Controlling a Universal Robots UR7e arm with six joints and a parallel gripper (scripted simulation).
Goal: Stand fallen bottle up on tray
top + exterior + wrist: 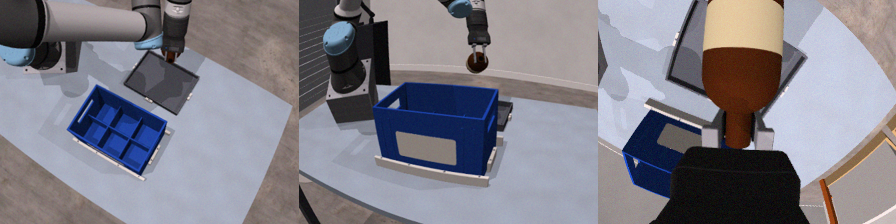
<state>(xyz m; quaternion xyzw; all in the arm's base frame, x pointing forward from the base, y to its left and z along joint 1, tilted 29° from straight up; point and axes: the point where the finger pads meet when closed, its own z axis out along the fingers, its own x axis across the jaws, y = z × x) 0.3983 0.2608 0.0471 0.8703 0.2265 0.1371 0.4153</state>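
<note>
My hand is 2 cm past the bottle, 4 cm to the right of it and 3 cm above it. Also, from my hand: dark tray (2 cm behind, 2 cm to the right, 19 cm below); then blue crate (2 cm behind, 30 cm to the right, 12 cm below).
</note>
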